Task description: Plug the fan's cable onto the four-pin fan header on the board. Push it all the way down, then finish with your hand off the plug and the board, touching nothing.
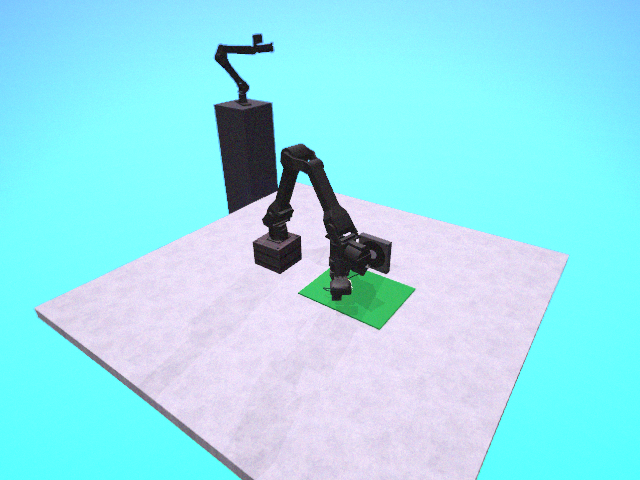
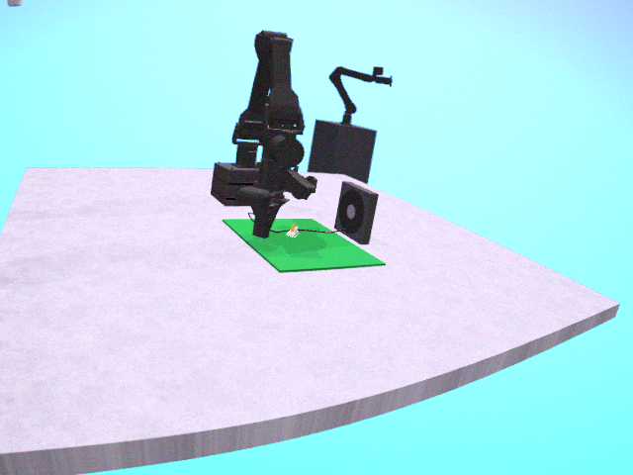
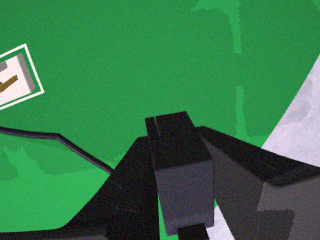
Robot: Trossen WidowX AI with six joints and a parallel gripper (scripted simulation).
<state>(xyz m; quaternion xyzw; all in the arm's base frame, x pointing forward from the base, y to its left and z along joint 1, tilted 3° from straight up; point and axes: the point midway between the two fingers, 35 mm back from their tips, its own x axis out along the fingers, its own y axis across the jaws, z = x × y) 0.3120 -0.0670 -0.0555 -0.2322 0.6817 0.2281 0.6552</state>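
Now: the white four-pin fan header 10 mm behind my gripper tip, 70 mm to the left of it and 20 mm below it. From my gripper tip the other things lie so: dark fan plug: 10 mm behind, 10 mm to the right, 10 mm above; then green board: 20 mm ahead, 70 mm to the left, 30 mm below; then black fan: 10 mm behind, 220 mm to the left, 40 mm above.
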